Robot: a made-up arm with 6 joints. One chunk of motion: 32 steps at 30 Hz.
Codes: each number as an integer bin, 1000 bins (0 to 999) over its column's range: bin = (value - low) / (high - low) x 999, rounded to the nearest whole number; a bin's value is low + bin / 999 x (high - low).
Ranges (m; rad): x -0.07..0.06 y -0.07..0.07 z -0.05..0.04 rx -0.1..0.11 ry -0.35..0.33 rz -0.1..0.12
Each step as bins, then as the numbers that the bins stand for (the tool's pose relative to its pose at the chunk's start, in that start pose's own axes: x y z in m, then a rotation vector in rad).
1 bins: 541 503 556 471 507 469
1 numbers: 0.0004 0.0005 0.0001 -0.0010 -0.0049 0.0033
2 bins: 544 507 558 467 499 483
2 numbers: 0.0008 0.0011 0.0003 -0.0018 -0.0103 0.0064
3 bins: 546 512 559 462 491 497
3 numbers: 0.0011 0.0018 0.0004 -0.0029 -0.0158 0.0094
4 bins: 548 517 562 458 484 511
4 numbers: 0.0013 0.0025 0.0006 -0.0037 -0.0206 0.0125
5 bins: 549 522 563 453 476 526
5 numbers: 0.0014 0.0032 0.0007 -0.0048 -0.0260 0.0158
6 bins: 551 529 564 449 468 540
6 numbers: 0.0017 0.0041 0.0008 -0.0056 -0.0314 0.0189
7 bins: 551 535 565 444 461 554
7 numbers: 0.0017 0.0050 0.0009 -0.0067 -0.0362 0.0220
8 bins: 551 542 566 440 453 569
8 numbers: 0.0017 0.0060 0.0010 -0.0075 -0.0417 0.0253
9 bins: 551 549 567 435 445 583
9 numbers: 0.0017 0.0069 0.0011 -0.0086 -0.0471 0.0284
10 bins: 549 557 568 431 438 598
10 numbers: 0.0014 0.0081 0.0012 -0.0094 -0.0519 0.0317
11 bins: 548 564 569 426 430 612
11 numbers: 0.0013 0.0090 0.0013 -0.0105 -0.0573 0.0348
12 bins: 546 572 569 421 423 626
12 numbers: 0.0011 0.0102 0.0013 -0.0115 -0.0621 0.0379
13 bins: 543 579 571 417 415 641
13 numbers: 0.0007 0.0111 0.0014 -0.0123 -0.0675 0.0412
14 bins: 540 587 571 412 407 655
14 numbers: 0.0003 0.0123 0.0014 -0.0134 -0.0730 0.0442
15 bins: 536 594 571 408 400 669
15 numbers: -0.0003 0.0132 0.0014 -0.0142 -0.0777 0.0473
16 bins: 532 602 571 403 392 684
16 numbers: -0.0008 0.0144 0.0014 -0.0153 -0.0832 0.0506
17 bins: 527 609 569 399 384 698
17 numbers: -0.0014 0.0153 0.0013 -0.0161 -0.0886 0.0537
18 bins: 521 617 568 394 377 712
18 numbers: -0.0022 0.0165 0.0012 -0.0172 -0.0934 0.0568
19 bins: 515 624 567 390 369 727
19 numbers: -0.0030 0.0174 0.0011 -0.0180 -0.0988 0.0601
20 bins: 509 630 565 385 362 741
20 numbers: -0.0038 0.0183 0.0009 -0.0191 -0.1036 0.0632
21 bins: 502 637 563 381 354 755
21 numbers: -0.0047 0.0193 0.0007 -0.0199 -0.1090 0.0663
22 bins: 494 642 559 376 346 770
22 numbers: -0.0057 0.0200 0.0004 -0.0210 -0.1145 0.0696
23 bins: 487 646 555 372 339 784
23 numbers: -0.0066 0.0205 0.0000 -0.0218 -0.1192 0.0727
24 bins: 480 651 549 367 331 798
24 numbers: -0.0075 0.0212 -0.0005 -0.0229 -0.1247 0.0757
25 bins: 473 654 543 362 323 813
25 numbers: -0.0084 0.0217 -0.0011 -0.0239 -0.1301 0.0790
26 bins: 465 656 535 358 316 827
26 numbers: -0.0095 0.0219 -0.0018 -0.0247 -0.1349 0.0821
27 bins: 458 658 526 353 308 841
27 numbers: -0.0104 0.0222 -0.0026 -0.0258 -0.1404 0.0852
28 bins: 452 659 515 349 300 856
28 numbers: -0.0112 0.0224 -0.0036 -0.0266 -0.1458 0.0885
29 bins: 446 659 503 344 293 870
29 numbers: -0.0120 0.0224 -0.0047 -0.0277 -0.1506 0.0916
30 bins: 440 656 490 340 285 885
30 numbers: -0.0127 0.0219 -0.0059 -0.0285 -0.1560 0.0949
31 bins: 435 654 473 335 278 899
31 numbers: -0.0134 0.0217 -0.0074 -0.0296 -0.1608 0.0980
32 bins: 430 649 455 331 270 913
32 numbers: -0.0140 0.0210 -0.0090 -0.0304 -0.1662 0.1011
